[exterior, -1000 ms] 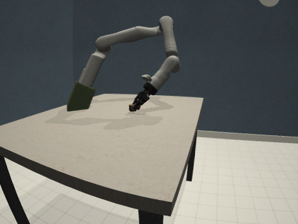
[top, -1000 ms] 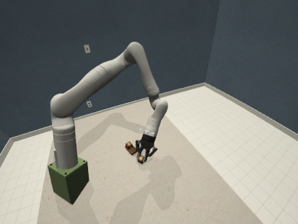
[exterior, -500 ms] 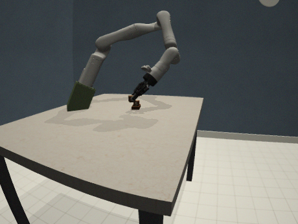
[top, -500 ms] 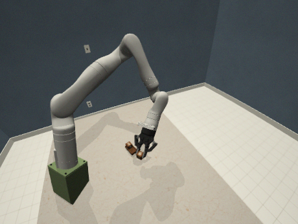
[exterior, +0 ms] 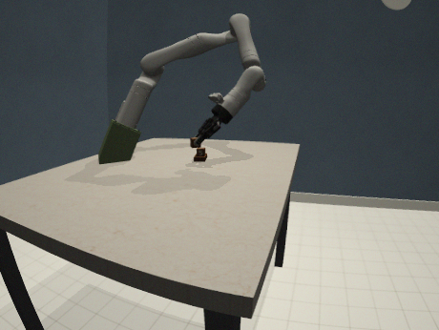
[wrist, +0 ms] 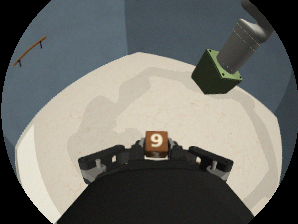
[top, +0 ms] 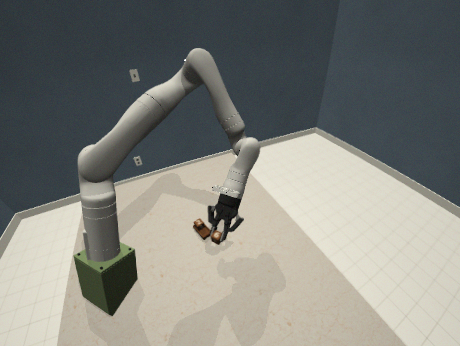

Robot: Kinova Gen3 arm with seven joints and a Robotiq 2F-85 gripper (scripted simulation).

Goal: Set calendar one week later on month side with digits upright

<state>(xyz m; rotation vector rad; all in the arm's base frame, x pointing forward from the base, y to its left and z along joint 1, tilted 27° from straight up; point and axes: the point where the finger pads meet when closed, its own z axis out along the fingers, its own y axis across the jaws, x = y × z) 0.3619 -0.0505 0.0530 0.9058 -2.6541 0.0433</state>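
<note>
The brown digit cube lies 1 cm behind my hand, 1 cm to the right of it and 1 cm below it. Also, from my hand: brown calendar tray (4 cm behind, 10 cm to the left, 8 cm below).
</note>
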